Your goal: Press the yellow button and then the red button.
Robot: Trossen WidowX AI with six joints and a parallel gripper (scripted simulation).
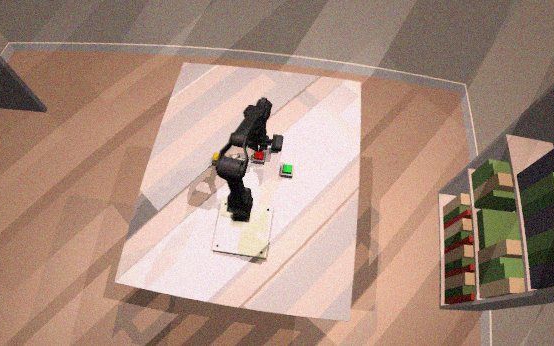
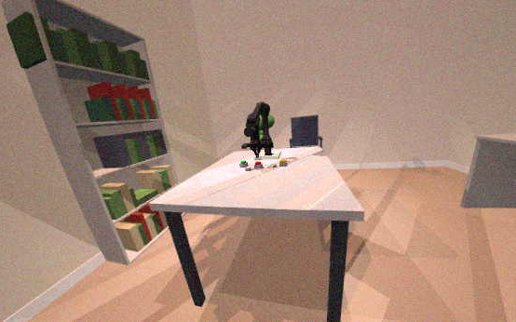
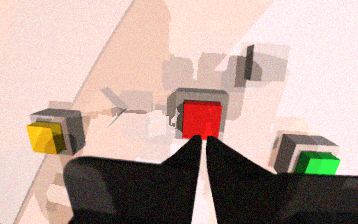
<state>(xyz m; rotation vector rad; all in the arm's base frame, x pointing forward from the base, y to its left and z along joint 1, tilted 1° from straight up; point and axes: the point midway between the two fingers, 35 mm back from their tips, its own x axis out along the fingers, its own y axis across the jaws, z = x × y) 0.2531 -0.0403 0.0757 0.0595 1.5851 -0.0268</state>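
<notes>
Right now the red button is 40 mm below my gripper tip. From my gripper tip the other things lie so: green button (120 mm to the right, 50 mm behind, 40 mm below); then yellow button (170 mm to the left, 40 mm below, 20 mm behind); then small grey block (60 mm to the right, 60 mm below, 50 mm ahead).
</notes>
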